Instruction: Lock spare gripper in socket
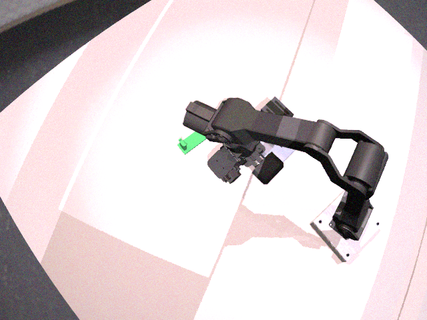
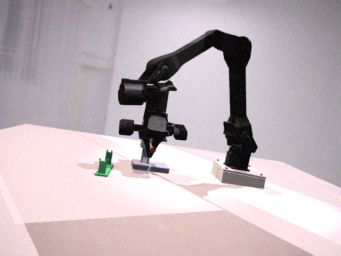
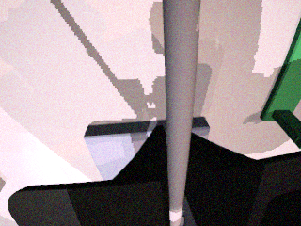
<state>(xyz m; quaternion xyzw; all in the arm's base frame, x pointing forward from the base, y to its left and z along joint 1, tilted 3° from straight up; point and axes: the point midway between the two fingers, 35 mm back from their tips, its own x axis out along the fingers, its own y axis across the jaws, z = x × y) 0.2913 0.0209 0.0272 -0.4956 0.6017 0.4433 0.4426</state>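
My gripper tip is 60 mm to the left of the grey mount, 20 mm past it and 10 mm below it. Also, from my gripper tip: spare gripper: 80 mm above, 70 mm to the right, 10 mm behind; then green rack: 120 mm ahead, 20 mm to the left, 20 mm below.
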